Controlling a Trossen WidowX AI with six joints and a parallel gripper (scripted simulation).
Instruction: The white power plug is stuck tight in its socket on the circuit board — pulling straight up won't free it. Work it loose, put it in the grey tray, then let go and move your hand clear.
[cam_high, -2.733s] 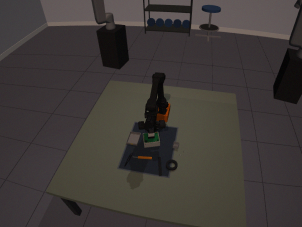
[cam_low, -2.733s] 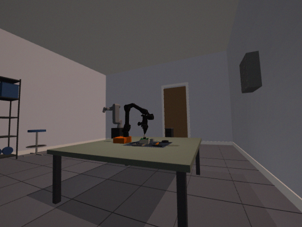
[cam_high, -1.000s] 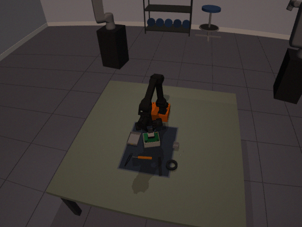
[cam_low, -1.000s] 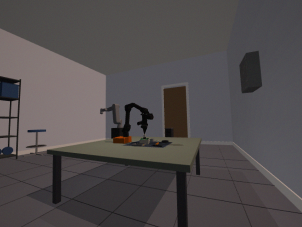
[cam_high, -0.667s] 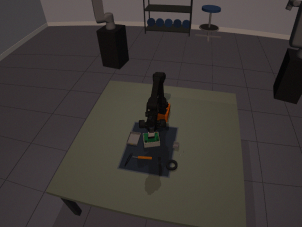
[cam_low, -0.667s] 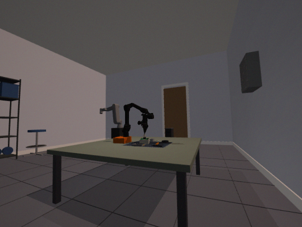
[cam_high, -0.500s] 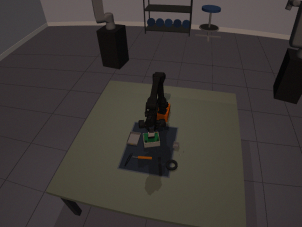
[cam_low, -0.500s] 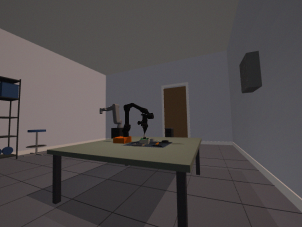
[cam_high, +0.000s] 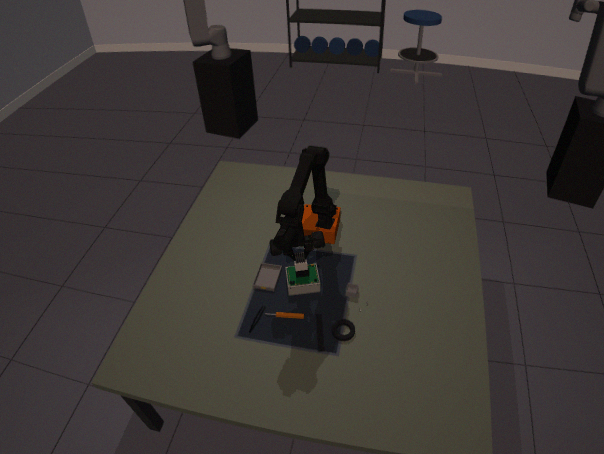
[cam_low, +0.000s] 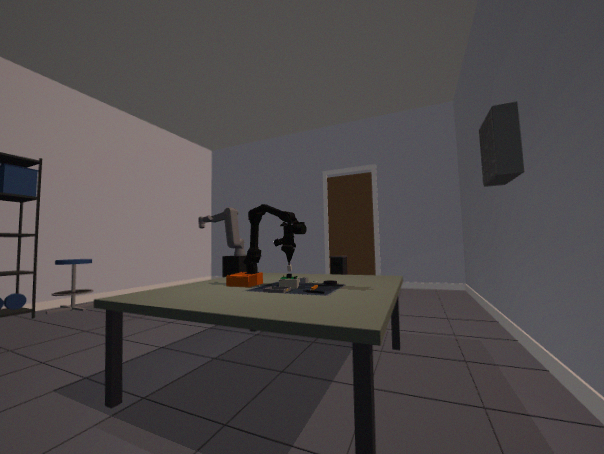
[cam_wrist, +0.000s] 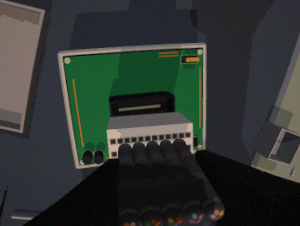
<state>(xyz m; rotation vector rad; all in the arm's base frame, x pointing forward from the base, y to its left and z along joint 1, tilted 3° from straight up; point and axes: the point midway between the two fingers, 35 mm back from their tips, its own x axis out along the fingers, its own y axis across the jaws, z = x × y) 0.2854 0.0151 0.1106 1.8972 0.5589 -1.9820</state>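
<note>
Now: the grey tray 140 mm below my gripper tip, 130 mm to the right of it and 20 mm ahead of it. The rest, counted from my gripper tip: dark mat: 140 mm below, 40 mm ahead, 10 mm to the left; then white power plug: 20 mm below; then black bar: 180 mm ahead, 140 mm to the left, 140 mm below.
</note>
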